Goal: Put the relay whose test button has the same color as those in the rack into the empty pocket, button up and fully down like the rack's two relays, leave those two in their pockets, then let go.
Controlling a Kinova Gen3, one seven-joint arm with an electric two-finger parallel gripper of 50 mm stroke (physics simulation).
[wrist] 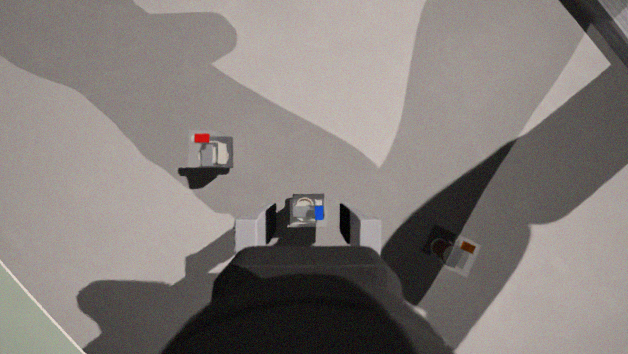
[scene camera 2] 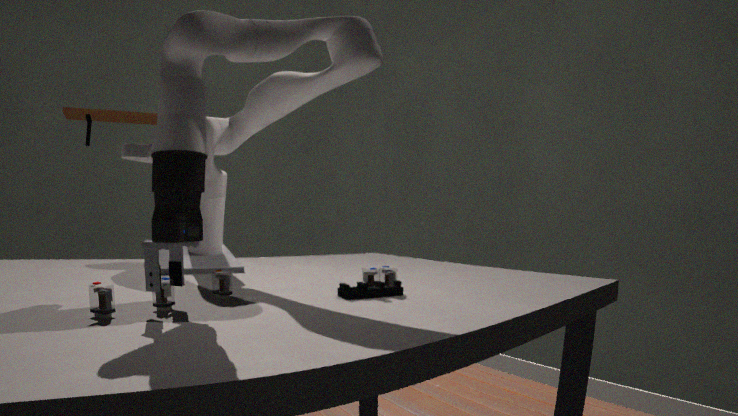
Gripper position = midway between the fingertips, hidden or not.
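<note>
My gripper (scene camera 2: 165,288) visible. Gripper (wrist: 308,217) too.
</note>
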